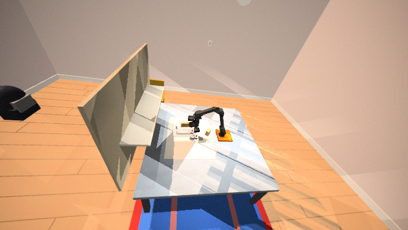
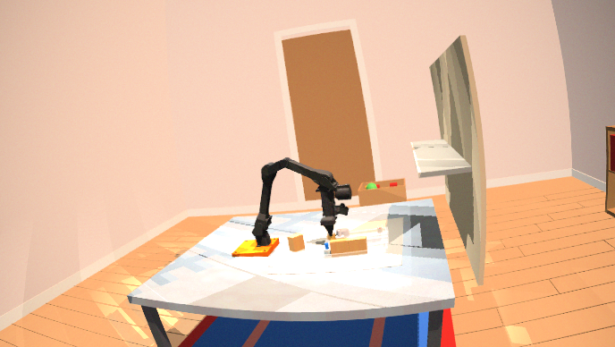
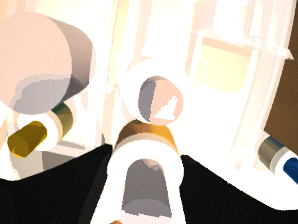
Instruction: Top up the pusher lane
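Now: the clear lane unit 14 cm ahead of my gripper tip, 3 cm to the right of it and 4 cm below it. Also, from my gripper tip: small brown box 17 cm behind, 1 cm to the left, 2 cm below; then shelf 50 cm ahead, 1 cm to the right, 31 cm above.
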